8 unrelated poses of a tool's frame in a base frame.
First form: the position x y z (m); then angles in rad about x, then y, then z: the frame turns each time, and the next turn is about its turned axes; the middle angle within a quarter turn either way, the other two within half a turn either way.
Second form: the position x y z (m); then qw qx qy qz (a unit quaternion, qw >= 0). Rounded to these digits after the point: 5 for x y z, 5 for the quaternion.
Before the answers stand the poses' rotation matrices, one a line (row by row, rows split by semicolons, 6 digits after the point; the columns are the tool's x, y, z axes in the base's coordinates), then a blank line. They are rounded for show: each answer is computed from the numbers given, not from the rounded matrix.
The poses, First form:
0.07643 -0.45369 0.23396 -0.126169 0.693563 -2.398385
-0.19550 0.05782 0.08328 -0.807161 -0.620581 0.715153
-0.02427 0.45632 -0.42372 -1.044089 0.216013 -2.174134
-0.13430 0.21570 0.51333 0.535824 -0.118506 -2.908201
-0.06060 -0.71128 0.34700 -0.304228 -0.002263 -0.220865
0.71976 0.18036 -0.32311 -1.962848 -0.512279 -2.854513
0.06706 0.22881 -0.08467 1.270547 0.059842 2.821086
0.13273 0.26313 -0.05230 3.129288 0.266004 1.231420
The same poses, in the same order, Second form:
-0.566196 0.520328 0.639281; -0.612044 -0.784882 0.096763; 0.552109 -0.336481 0.762861
0.614217 -0.533465 -0.581508; 0.770600 0.246684 0.587642; -0.170038 -0.809050 0.562606
-0.554208 0.804309 0.214337; -0.308807 -0.437797 0.844377; 0.772976 0.401771 0.491007
-0.966064 0.229656 -0.118229; -0.140139 -0.850496 -0.506969; -0.216982 -0.473196 0.853818
0.975706 0.219073 -0.002263; -0.208352 0.931051 0.299556; 0.067732 -0.291807 0.954076
-0.835958 0.246804 -0.490165; -0.326248 0.494709 0.805497; 0.441289 0.833277 -0.333037
-0.947377 -0.314484 0.059806; 0.038957 -0.298696 -0.953553; 0.317741 -0.901044 0.295229
0.321191 -0.909798 0.262878; -0.941814 -0.335924 -0.011872; 0.099108 -0.243769 -0.964756

0.07643 -0.45369 0.23396 0.32085 -0.33757 0.06792 -0.88232
-0.19550 0.05782 0.08328 0.77838 -0.44859 -0.13216 0.41884
-0.02427 0.45632 -0.42372 0.35320 -0.31328 -0.39541 -0.78788
-0.13430 0.21570 0.51333 0.09651 0.08748 0.25581 -0.95791
-0.06060 -0.71128 0.34700 0.98245 -0.15048 -0.01781 -0.10877
0.71976 0.18036 -0.32311 0.28536 0.02434 -0.81604 -0.50205
0.06706 0.22881 -0.08467 0.11086 0.11842 -0.58169 0.79707
0.13273 0.26313 -0.05230 0.07161 -0.80961 0.57176 -0.11178

